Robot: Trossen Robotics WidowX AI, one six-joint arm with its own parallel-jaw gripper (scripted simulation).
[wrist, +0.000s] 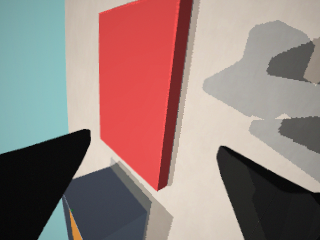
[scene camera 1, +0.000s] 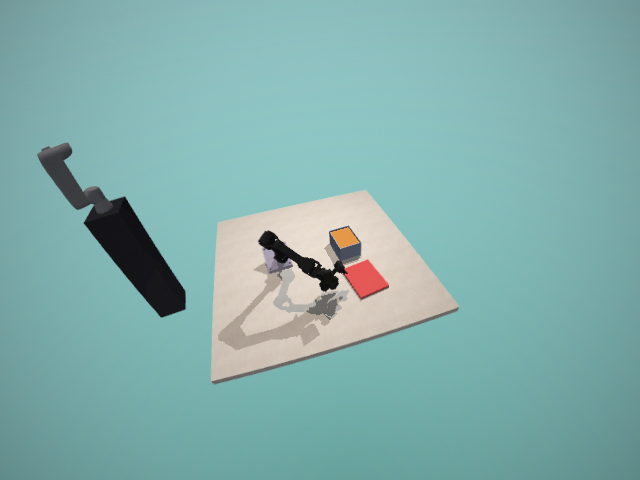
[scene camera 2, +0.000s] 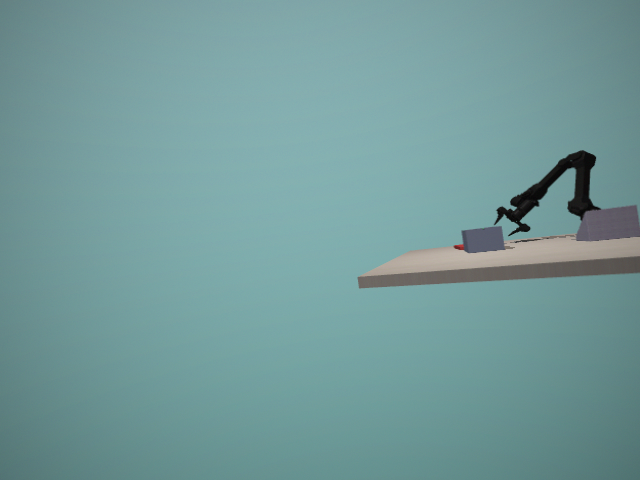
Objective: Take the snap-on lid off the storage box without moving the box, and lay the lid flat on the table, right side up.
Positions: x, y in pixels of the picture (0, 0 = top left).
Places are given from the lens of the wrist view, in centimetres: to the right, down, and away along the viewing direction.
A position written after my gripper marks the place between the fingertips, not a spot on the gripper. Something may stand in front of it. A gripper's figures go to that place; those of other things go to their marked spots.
my gripper point(wrist: 155, 143): 0, 2, 12
red lid point(wrist: 141, 57): -2, -8, 20
